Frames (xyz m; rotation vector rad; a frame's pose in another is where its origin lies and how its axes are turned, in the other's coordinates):
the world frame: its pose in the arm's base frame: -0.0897 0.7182 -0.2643 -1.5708 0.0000 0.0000
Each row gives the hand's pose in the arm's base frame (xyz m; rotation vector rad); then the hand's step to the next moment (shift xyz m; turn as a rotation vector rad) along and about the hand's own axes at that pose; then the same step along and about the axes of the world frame.
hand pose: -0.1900 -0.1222 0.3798 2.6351 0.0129 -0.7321
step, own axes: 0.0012 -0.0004 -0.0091 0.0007 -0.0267 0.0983
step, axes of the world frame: 0.0055 -0.0064 0.0037 -0.0509 0.0872 -0.0132
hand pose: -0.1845 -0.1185 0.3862 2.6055 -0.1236 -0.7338
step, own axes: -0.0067 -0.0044 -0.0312 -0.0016 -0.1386 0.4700
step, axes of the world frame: 0.0102 -0.0253 0.0171 -0.2480 0.4194 -0.0525
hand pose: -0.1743 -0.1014 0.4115 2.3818 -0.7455 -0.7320
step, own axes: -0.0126 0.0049 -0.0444 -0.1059 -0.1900 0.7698
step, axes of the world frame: 0.0173 -0.0388 0.0188 -0.4911 0.6297 -0.0467
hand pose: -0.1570 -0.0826 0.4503 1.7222 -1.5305 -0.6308
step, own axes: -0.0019 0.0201 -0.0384 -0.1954 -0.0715 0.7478
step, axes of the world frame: 0.0167 -0.0390 0.0092 -0.5627 0.5329 0.0431
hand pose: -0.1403 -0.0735 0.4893 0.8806 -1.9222 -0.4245
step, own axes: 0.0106 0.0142 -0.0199 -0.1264 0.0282 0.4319
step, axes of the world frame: 0.0085 -0.0251 0.0033 -0.3489 0.2736 0.0821
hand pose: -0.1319 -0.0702 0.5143 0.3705 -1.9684 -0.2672
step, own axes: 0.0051 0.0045 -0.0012 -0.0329 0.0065 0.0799
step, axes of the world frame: -0.0015 -0.0064 0.0022 -0.0610 0.0582 0.0199
